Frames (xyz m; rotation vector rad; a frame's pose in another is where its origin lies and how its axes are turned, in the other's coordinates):
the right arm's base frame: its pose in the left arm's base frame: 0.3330 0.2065 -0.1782 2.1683 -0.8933 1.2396
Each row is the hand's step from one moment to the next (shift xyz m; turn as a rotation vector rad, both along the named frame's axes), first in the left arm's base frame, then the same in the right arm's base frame.
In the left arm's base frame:
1: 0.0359 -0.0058 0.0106 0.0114 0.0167 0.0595
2: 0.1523 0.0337 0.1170 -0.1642 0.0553 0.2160
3: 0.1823 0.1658 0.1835 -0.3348 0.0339 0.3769
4: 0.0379 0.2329 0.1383 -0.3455 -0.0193 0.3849
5: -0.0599 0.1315 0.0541 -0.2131 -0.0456 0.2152
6: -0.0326 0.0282 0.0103 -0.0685 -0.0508 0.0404
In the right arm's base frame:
1: 0.0245 -0.0217 0.0191 0.0515 -0.0144 -0.0330
2: 0.1497 -0.1247 0.0073 0.1114 0.1031 -0.2316
3: 0.1799 -0.2294 -0.0971 0.1949 0.2574 -0.3886
4: 0.0660 -0.1717 -0.2024 0.2138 0.3016 -0.3622
5: -0.0143 -0.0391 -0.1486 0.1225 0.2066 -0.1900
6: -0.0116 0.0061 -0.0423 0.0249 0.0881 -0.0229

